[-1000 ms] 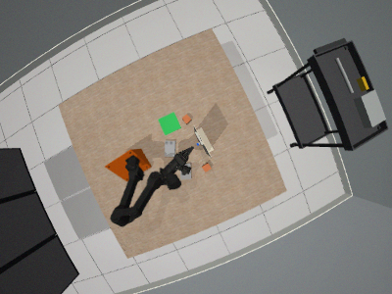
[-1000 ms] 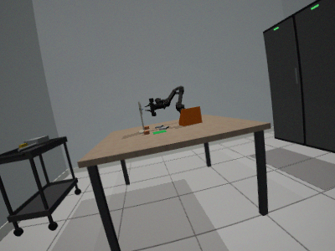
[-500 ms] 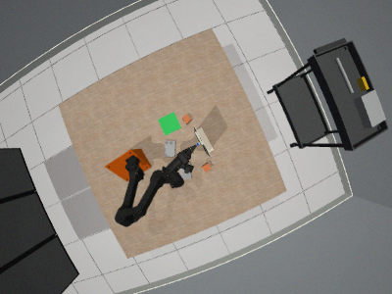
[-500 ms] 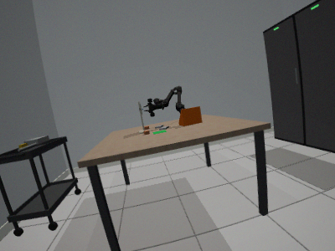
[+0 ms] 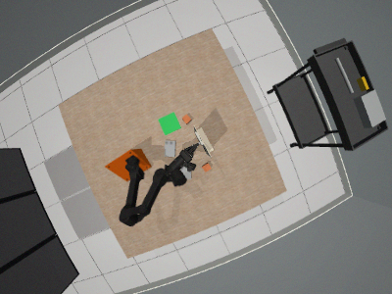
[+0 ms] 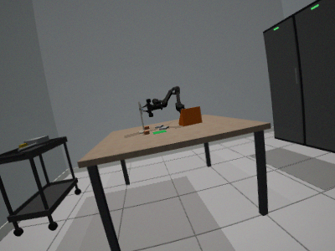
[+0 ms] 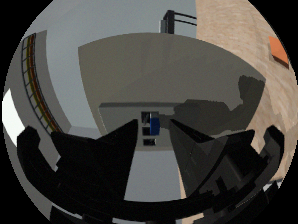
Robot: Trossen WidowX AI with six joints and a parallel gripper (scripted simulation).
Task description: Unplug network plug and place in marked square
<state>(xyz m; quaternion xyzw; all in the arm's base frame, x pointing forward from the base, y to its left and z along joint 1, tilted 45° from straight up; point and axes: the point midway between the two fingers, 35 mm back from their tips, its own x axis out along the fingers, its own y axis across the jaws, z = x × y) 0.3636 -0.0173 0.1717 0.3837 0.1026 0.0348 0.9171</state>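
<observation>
Right now the blue network plug is 1 cm ahead of my gripper tip. From my gripper tip the other things lie so: green marked square: 23 cm below, 22 cm to the left, 9 cm behind; then upright panel: 9 cm below, 3 cm ahead, 1 cm to the left.
</observation>
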